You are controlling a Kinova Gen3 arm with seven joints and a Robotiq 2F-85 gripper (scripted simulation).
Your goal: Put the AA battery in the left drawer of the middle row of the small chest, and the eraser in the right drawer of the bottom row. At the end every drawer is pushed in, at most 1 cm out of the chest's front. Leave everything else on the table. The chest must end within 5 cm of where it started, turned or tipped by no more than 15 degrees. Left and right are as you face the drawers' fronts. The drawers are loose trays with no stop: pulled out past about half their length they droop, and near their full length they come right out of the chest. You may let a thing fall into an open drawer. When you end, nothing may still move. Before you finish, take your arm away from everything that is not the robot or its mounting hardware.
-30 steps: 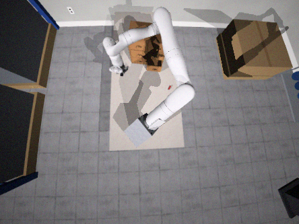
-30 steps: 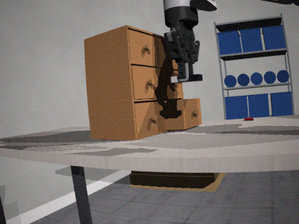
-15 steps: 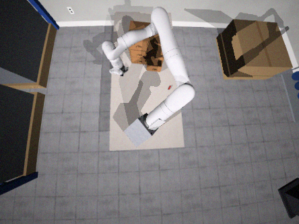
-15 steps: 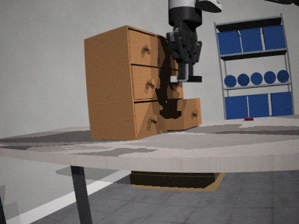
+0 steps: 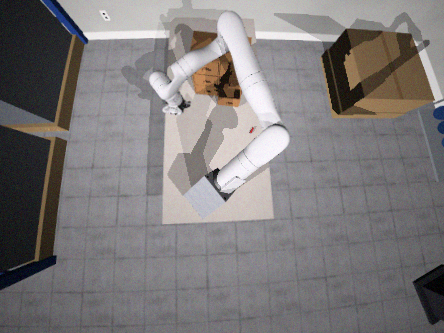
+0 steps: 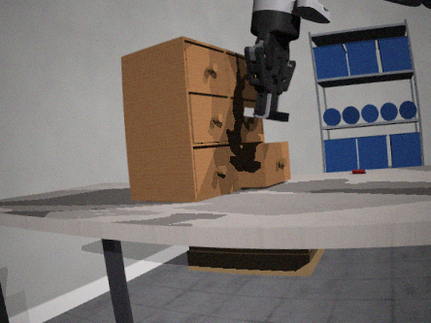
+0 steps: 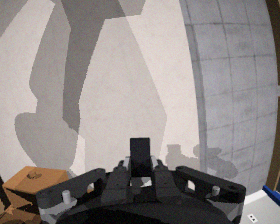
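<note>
The red AA battery is 16 cm ahead of my hand, 23 cm to the right of it and 3 cm below it. From my hand the other things lie so: eraser 1 cm ahead, 1 cm below.
</note>
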